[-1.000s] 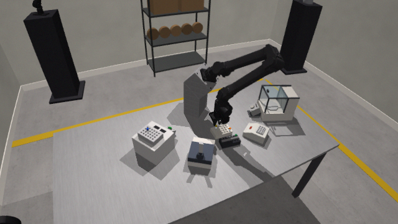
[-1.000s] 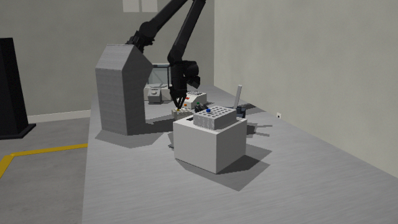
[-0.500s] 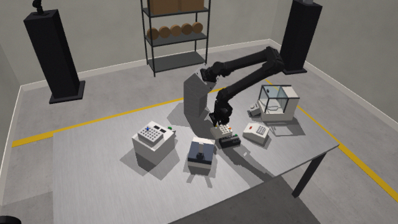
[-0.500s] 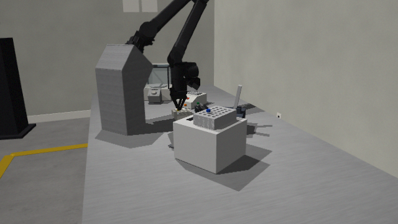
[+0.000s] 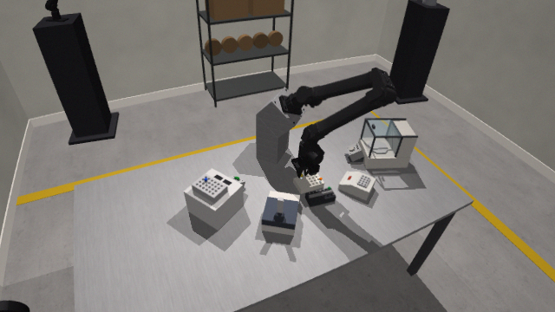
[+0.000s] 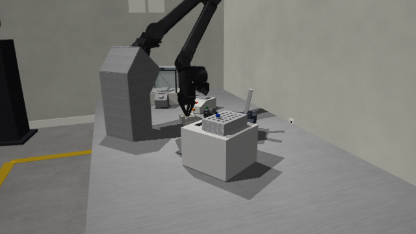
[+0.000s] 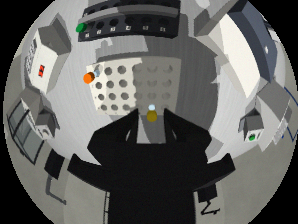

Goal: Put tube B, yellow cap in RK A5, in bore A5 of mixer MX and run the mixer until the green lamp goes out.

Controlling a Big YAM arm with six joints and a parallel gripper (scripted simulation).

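My hand is 20 mm short of the tube rack RK, 30 mm to the right of it and 40 mm above it. Also, from my hand: black magnet block: 130 mm ahead, 50 mm to the left, 30 mm below; dry block: 110 mm ahead, 260 mm to the left, 20 mm below; green start key: 40 mm behind, 310 mm to the right, 20 mm above.
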